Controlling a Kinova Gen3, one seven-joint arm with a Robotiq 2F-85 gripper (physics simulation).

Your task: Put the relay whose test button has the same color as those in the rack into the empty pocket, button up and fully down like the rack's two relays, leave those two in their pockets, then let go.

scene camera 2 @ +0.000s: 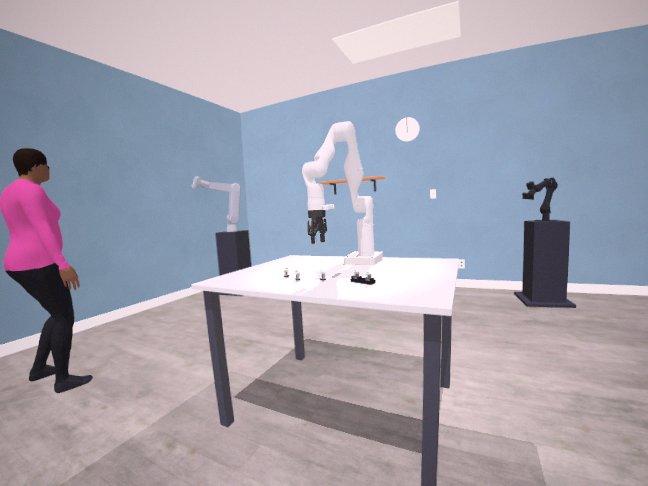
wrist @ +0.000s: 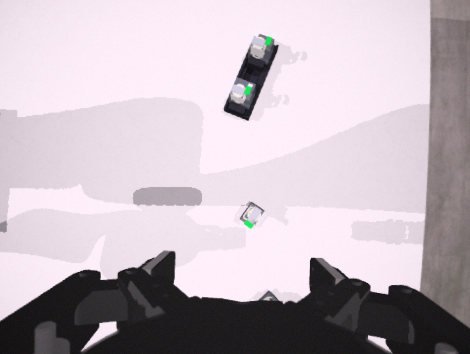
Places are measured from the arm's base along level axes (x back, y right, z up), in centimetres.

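Where they show: gripper, fingertip midpoint: [scene camera 2: 318,243] [wrist: 241,269]; arm's base, link origin: [scene camera 2: 366,254].
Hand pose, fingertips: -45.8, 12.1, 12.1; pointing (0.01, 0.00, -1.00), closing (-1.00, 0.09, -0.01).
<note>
Things, the pixels of their centre, and the offset from my fingertips, as dx, dy, dz. "spot": a spot on its surface instead. Level surfaces: height alone.
- black rack, body centre: [wrist: 251,77] [scene camera 2: 362,279] -2.1, -19.4, -15.3
- upper end, surface spot: [wrist: 259,48] spot: -3.1, -21.3, -11.9
- lower end, surface spot: [wrist: 241,93] spot: -0.6, -15.9, -11.7
- middle pocket, surface spot: [wrist: 251,73] spot: -2.2, -20.3, -16.1
- loose relay with a green button, body centre: [wrist: 252,216] [scene camera 2: 322,275] -1.1, -1.5, -14.2
- relay, surface spot: [wrist: 269,296] spot: -2.7, +8.5, -14.2
- white table, surface height: dz -16.4
A black rack [scene camera 2: 362,280] [wrist: 237,113] stands on the white table. In the wrist view its two end pockets hold relays with green buttons, one at the upper end [wrist: 259,48] and one at the lower end [wrist: 241,93]; the middle pocket [wrist: 251,73] is empty. A loose relay with a green button [scene camera 2: 322,275] [wrist: 252,214] stands apart from the rack, button side up. Two other loose relays [scene camera 2: 297,275] [scene camera 2: 286,272] stand to its left in the scene view; part of one relay [wrist: 269,296] shows at the wrist view's bottom edge. My gripper [scene camera 2: 317,241] [wrist: 241,269] is open and empty, high above the table.
The white table [scene camera 2: 413,292] [wrist: 100,60] bears the rack and relays. Its edge runs down the right of the wrist view, with the floor [wrist: 450,150] beyond. A person in pink [scene camera 2: 32,224] stands left of the table. Arm shadows lie across the table top.
</note>
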